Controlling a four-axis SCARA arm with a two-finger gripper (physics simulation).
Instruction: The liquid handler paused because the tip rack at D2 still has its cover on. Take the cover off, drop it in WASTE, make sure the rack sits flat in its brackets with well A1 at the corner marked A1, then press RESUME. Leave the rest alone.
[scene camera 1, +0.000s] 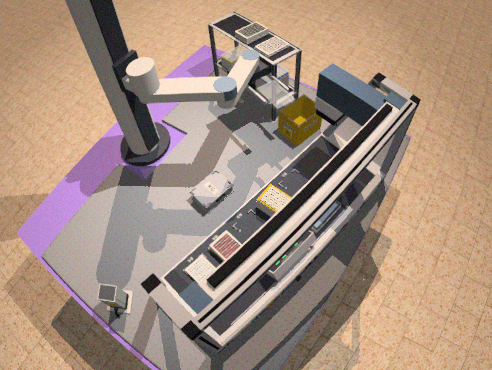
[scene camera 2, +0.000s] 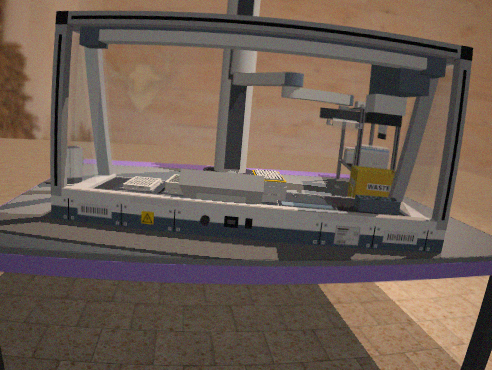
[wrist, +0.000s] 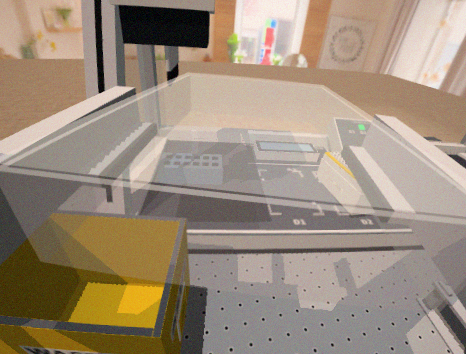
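Where they show: gripper, fingertip midpoint: (scene camera 1: 277, 97) (scene camera 2: 345, 124) (wrist: 251, 121); arm's base at its link origin: (scene camera 1: 145, 144).
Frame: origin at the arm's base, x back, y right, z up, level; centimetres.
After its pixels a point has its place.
Observation:
My gripper (wrist: 251, 121) @[y -32.5, x -51.2, z 29.4 cm] (scene camera 2: 345, 121) @[y -32.5, x -51.2, z 29.4 cm] is shut on the clear cover (wrist: 250, 95) @[y -32.7, x -51.1, z 30.5 cm] (scene camera 1: 274, 99) @[y -29.8, x -51.6, z 30.5 cm], holding it raised beside the yellow WASTE bin (scene camera 1: 296, 133) @[y -35.4, x -59.3, z 9.4 cm] (scene camera 2: 367, 179) (wrist: 90, 337) @[y -42.9, x -50.1, z 13.9 cm]. In the wrist view the bin is at lower left, partly behind the cover. The tip rack (scene camera 1: 274, 197) (scene camera 2: 269, 175) (wrist: 340, 186) with a yellow rim stands uncovered at D2. I cannot tell whether it sits fully flat or which corner holds well A1. The control panel (scene camera 1: 291, 256) (wrist: 345, 135) shows green lights; its RESUME button cannot be read.
The liquid handler's front rail (wrist: 300, 231) runs before the deck. Its gantry beam (scene camera 1: 300, 195) @[y 12.4, x -84.8, z 52.3 cm] spans above the deck. A shelf stand (scene camera 1: 298, 75) @[y -56.0, x -48.1, z 22.1 cm] is behind the arm. A grey box (scene camera 1: 211, 190) @[y 4.8, x -44.9, z 6.3 cm] lies on the table. A reddish rack (scene camera 1: 226, 245) @[y 20.6, x -63.8, z 8.0 cm] and a white plate (scene camera 1: 201, 269) @[y 33.0, x -61.7, z 7.5 cm] stand farther along the deck.

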